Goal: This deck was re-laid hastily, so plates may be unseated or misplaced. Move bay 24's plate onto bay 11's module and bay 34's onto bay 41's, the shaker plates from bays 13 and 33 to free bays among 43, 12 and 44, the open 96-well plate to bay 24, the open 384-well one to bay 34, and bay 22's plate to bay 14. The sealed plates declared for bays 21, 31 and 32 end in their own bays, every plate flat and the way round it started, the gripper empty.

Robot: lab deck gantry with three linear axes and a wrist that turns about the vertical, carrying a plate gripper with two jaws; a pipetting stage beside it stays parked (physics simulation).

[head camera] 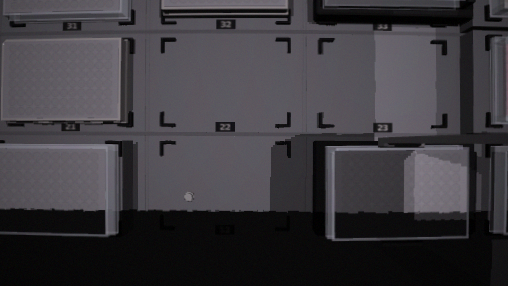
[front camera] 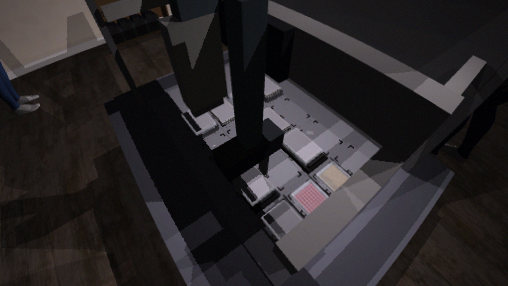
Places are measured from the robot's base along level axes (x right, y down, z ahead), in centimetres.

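Where they show: gripper, fingertip midpoint: (head camera: 396, 192) (front camera: 250, 181); robot's base at its link origin: (front camera: 182, 119).
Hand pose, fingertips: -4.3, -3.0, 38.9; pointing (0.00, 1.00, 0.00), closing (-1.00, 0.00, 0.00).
Observation:
Things, the pixels of their top centre, and the offset from my fingertips, as dx, dy, dz. "spot": a spot on its surface instead.
- clear-lidded plate at its top centre: (head camera: 401, 194) (front camera: 250, 179) +0.0, -0.7, +0.0
- bay 33's at its top centre: (front camera: 300, 144) -21.4, -0.7, -0.3
- bay 11's at its top centre: (head camera: 41, 190) (front camera: 198, 117) +0.0, -0.4, -32.5
- bay 21's at its top centre: (head camera: 59, 79) (front camera: 222, 109) -10.7, +1.6, -32.5
- bay 31's at a spot on its surface: (head camera: 65, 6) spot: -18.0, +1.5, -32.0
- bay 32's at a spot on its surface: (head camera: 225, 4) spot: -18.0, +1.5, -16.0
- small pale round piece at its top centre: (head camera: 188, 197) +1.1, +2.6, -19.8
The clear-lidded plate (front camera: 260, 190) (head camera: 360, 185) of bay 13 lies on its dark shaker, turned very slightly. My gripper (front camera: 252, 181) (head camera: 400, 194) is low over it, its jaws at the long sides. The back jaw's tip lies close along the back edge; the front jaw is lost in shadow, so contact is unclear. Other plates: bay 33's (front camera: 302, 144) (head camera: 390, 4) on a dark shaker, bay 14's (front camera: 286, 225), bay 24's pink-filled one (front camera: 310, 196), bay 34's amber one (front camera: 334, 176), bay 11's (head camera: 52, 175), bay 21's (head camera: 60, 80), bay 31's (head camera: 65, 6) and bay 32's (head camera: 225, 4).
A small pale round piece (head camera: 189, 196) lies inside bay 12. Corner brackets mark bays 22 and 23, which hold no plate. The parked pipetting stage (front camera: 197, 65) stands over the left part of the deck. Deep shadow covers the front strip. A pale beam (front camera: 325, 225) crosses the deck's right end.

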